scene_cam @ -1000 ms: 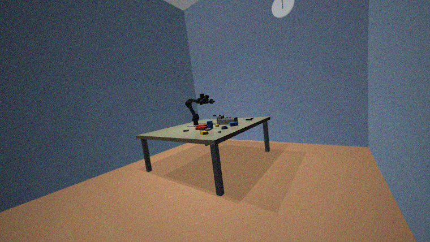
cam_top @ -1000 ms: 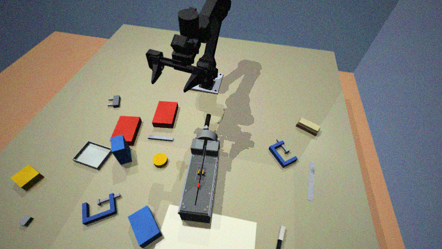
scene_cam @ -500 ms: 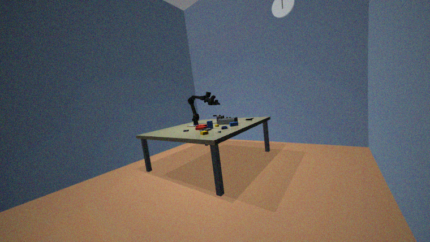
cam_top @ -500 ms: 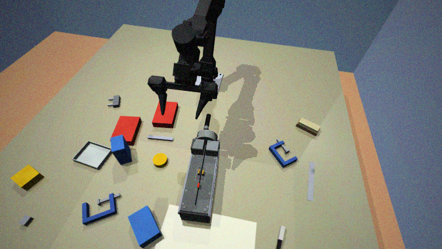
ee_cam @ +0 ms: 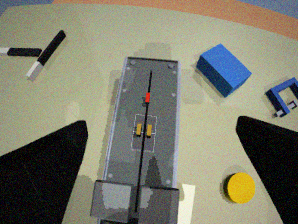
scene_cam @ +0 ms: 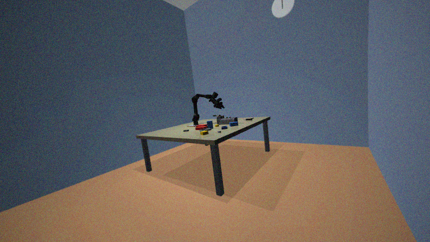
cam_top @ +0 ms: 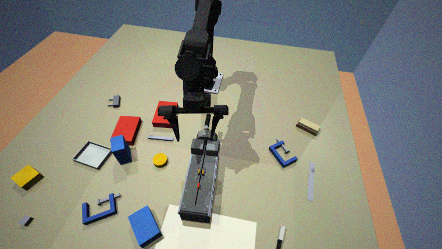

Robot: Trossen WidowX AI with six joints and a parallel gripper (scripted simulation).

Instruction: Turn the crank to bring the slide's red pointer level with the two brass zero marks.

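Now: gripper tip 15 cm past the dark crank handle, 9 cm above it and 2 cm to the left of it. Round my gripper tip: red pointer: 12 cm below, 7 cm ahead, 3 cm to the left; then grey strip: 38 cm to the left, 21 cm below, 10 cm behind; then grey tray: 39 cm to the right, 20 cm below, 5 cm ahead.
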